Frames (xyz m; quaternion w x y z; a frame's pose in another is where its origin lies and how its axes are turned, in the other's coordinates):
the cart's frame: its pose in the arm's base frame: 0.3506 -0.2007 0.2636 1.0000 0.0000 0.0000 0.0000
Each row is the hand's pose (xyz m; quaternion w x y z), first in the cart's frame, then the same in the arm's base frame.
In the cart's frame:
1: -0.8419 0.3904 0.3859 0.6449 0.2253 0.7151 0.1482
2: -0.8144 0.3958 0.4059 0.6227 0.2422 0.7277 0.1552
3: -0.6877 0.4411 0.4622 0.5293 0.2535 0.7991 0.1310
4: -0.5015 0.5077 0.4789 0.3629 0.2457 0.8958 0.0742
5: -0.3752 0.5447 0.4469 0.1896 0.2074 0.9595 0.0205
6: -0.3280 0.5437 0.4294 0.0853 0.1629 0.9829 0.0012
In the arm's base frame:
1: -0.4913 0.1897 0.6495 0.6449 0.2253 0.7151 0.1482
2: -0.4638 0.1951 0.6695 0.6227 0.2422 0.7277 0.1552
3: -0.3371 0.2404 0.7258 0.5293 0.2535 0.7990 0.1310
4: -0.1509 0.3070 0.7425 0.3629 0.2457 0.8958 0.0742
5: -0.0246 0.3440 0.7105 0.1896 0.2074 0.9595 0.0205
6: 0.0226 0.3430 0.6930 0.0853 0.1629 0.9829 0.0012

